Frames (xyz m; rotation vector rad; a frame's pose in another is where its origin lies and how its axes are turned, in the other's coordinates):
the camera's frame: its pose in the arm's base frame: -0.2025 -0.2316 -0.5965 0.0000 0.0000 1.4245
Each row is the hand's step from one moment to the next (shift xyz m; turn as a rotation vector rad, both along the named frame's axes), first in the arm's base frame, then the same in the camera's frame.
Working: the arm's base frame: its pose in the camera's frame: 0.2586 -0.1666 0.5965 0.0000 0.0000 -1.4245

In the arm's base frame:
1: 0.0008 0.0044 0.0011 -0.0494 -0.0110 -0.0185
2: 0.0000 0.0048 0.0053 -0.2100 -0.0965 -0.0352
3: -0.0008 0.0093 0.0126 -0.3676 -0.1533 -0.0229
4: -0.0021 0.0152 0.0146 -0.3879 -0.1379 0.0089
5: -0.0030 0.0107 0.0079 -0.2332 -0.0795 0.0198
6: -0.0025 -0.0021 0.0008 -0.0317 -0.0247 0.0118
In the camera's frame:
1: 0.0045 -0.0002 0.0011 -0.0181 0.0473 -0.0185
2: 0.0047 0.0007 0.0053 -0.1261 0.1937 -0.0352
3: 0.0091 0.0021 0.0126 -0.2052 0.3413 -0.0229
4: 0.0147 0.0043 0.0146 -0.1930 0.3637 0.0089
5: 0.0101 0.0045 0.0079 -0.1126 0.2191 0.0198
6: -0.0024 0.0022 0.0008 -0.0291 0.0278 0.0118

